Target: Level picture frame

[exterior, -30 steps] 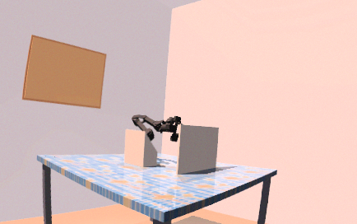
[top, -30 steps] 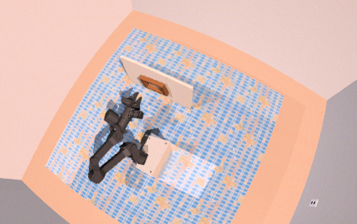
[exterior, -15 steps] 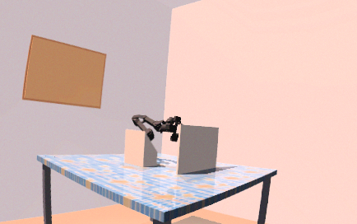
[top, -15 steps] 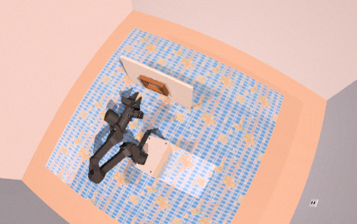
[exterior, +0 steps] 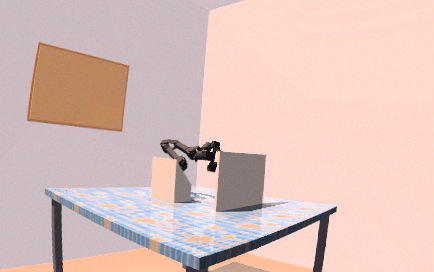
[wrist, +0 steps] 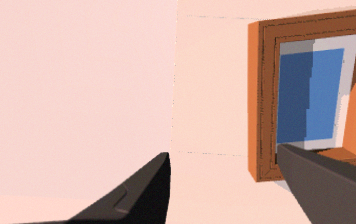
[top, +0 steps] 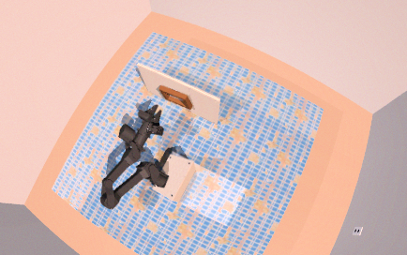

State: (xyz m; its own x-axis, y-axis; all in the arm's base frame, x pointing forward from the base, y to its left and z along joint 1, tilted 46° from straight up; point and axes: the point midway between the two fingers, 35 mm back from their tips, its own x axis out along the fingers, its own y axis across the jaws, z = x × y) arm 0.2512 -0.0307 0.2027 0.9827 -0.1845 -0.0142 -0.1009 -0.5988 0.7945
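Now: the picture frame 12 cm ahead of my gripper tip, 2 cm to the right of it and 11 cm below it. From my gripper tip the other things lie so: wall panel (14 cm ahead, 2 cm to the right, 12 cm below).
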